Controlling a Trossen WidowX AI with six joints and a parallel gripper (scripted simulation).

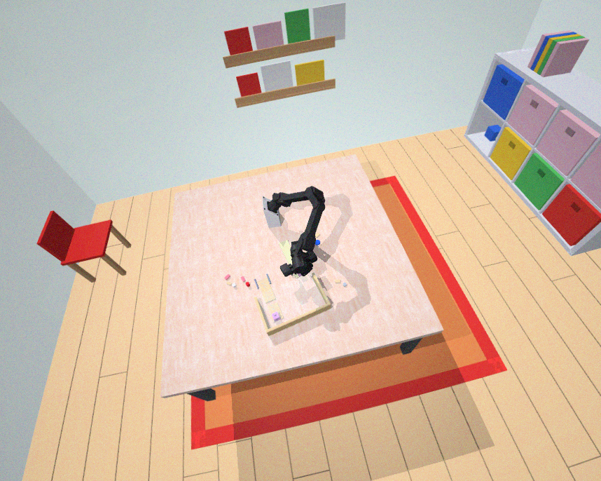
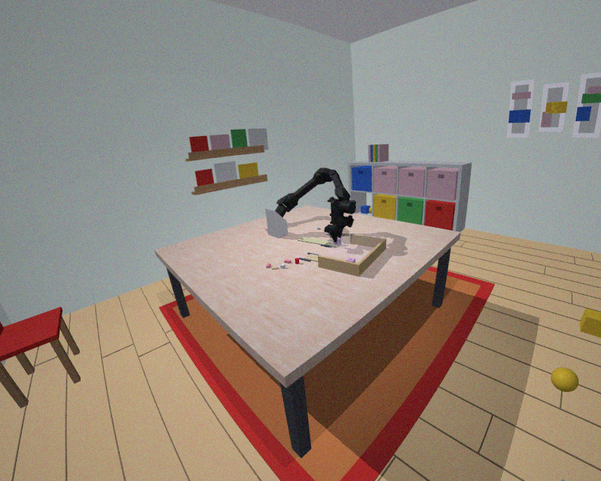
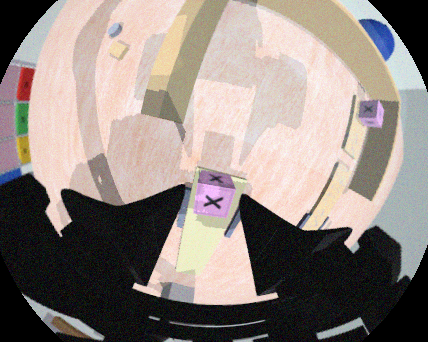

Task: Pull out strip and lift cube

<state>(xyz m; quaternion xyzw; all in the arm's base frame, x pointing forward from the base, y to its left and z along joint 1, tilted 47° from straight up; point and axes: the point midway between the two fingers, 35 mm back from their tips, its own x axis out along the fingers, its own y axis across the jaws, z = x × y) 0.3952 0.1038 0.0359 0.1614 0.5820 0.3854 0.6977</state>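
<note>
My gripper tip is now 110 mm past the pale yellow strip, 40 mm to the left of it and 20 mm above it.
</note>
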